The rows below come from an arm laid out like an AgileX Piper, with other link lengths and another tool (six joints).
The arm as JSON. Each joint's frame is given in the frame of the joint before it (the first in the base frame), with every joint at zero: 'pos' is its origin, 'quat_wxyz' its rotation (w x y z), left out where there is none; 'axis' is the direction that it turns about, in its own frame. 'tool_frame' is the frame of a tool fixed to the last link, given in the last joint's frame.
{
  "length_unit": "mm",
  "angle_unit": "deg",
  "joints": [
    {
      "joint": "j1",
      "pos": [
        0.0,
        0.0,
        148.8
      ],
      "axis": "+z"
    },
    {
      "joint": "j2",
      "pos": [
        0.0,
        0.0,
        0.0
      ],
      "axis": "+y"
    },
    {
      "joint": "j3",
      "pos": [
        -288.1,
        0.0,
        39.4
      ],
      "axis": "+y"
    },
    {
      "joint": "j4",
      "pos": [
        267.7,
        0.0,
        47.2
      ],
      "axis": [
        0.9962,
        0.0,
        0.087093
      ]
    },
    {
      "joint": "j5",
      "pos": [
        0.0,
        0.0,
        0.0
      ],
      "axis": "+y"
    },
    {
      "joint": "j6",
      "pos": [
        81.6,
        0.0,
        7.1
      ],
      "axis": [
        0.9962,
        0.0,
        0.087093
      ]
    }
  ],
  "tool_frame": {
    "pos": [
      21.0,
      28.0,
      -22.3
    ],
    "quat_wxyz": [
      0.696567,
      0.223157,
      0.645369,
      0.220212
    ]
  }
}
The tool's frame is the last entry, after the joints.
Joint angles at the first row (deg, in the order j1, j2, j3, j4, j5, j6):
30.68 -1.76 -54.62 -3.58 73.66 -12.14
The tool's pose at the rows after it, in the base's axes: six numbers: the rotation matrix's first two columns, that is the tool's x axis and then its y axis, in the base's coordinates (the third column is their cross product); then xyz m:
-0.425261, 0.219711, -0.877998, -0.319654, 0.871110, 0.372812, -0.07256, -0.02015, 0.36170
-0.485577, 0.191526, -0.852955, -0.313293, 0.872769, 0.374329, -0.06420, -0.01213, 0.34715
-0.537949, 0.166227, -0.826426, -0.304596, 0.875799, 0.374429, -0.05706, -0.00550, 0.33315
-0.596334, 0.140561, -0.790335, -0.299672, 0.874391, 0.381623, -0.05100, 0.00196, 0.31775
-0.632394, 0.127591, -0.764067, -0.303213, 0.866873, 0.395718, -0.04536, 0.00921, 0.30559
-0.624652, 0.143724, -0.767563, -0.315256, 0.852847, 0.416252, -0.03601, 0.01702, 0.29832
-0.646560, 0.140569, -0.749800, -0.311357, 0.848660, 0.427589, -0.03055, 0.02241, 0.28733
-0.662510, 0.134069, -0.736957, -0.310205, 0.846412, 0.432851, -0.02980, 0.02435, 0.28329
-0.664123, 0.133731, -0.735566, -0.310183, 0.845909, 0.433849, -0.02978, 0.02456, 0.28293
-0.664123, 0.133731, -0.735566, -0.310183, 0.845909, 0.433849, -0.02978, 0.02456, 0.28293
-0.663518, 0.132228, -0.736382, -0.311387, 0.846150, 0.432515, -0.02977, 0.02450, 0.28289
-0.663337, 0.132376, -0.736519, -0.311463, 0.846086, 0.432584, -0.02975, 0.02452, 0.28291
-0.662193, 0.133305, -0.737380, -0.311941, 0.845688, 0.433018, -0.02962, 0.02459, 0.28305
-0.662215, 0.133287, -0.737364, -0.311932, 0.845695, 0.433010, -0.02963, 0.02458, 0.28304
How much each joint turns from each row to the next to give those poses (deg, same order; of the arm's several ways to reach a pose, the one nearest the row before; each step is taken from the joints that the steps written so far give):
-0.01 0.00 4.44 2.15 0.00 0.00
0.00 0.00 3.83 1.43 0.00 0.00
0.00 0.00 3.52 1.13 0.00 0.00
0.01 0.00 3.78 1.83 0.00 0.00
0.00 0.00 3.30 1.89 -1.25 -0.12
-0.01 0.11 2.97 1.15 -4.47 -0.12
0.00 0.00 2.88 1.07 -1.65 0.00
0.00 0.10 0.92 0.76 0.00 -0.10
0.00 0.00 0.08 0.10 0.00 0.00
0.00 0.00 0.00 0.00 0.00 0.00
0.01 0.00 0.00 0.00 0.00 -0.10
-0.01 0.00 0.00 0.00 -0.02 -0.01
0.00 0.00 0.00 0.00 -0.10 0.01
0.01 0.00 0.00 0.00 0.00 0.00

